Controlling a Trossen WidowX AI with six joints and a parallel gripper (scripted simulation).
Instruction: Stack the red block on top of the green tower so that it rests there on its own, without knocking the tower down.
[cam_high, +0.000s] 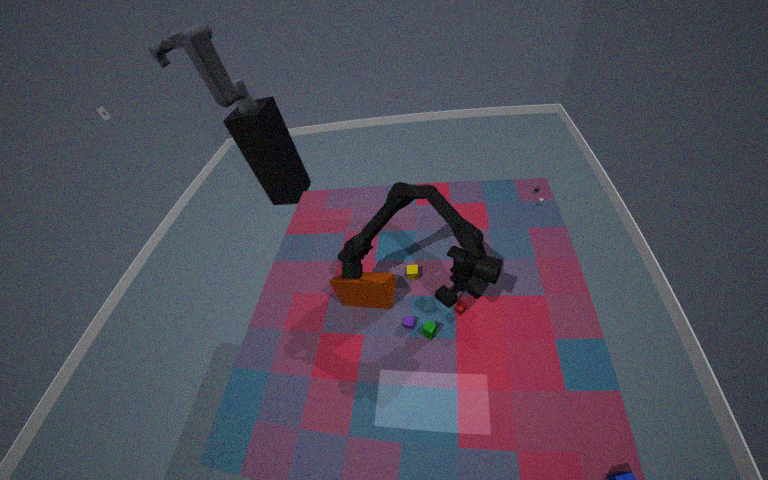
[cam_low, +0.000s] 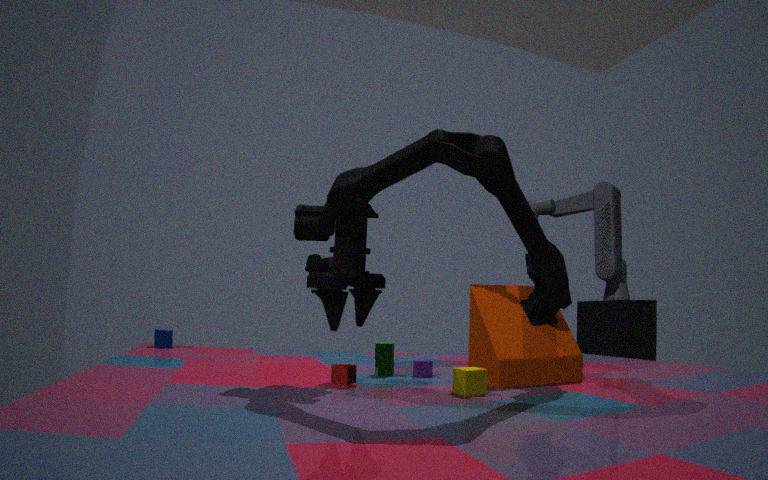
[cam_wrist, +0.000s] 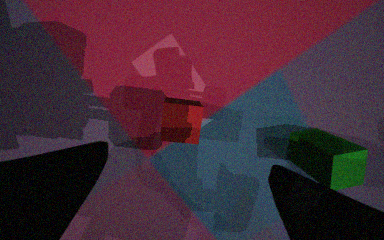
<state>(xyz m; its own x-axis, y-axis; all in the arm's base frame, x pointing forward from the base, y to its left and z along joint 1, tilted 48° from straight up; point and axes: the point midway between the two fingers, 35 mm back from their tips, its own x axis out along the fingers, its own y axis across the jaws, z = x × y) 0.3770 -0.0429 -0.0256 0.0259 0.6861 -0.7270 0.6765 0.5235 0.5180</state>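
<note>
My gripper tip is now 80 mm above the red block. From my gripper tip the other things lie so: purple cube 170 mm behind, 60 mm to the right, 80 mm below; then blue cube 410 mm ahead, 500 mm to the right, 80 mm below; then yellow cube 170 mm behind, 150 mm to the left, 80 mm below.
</note>
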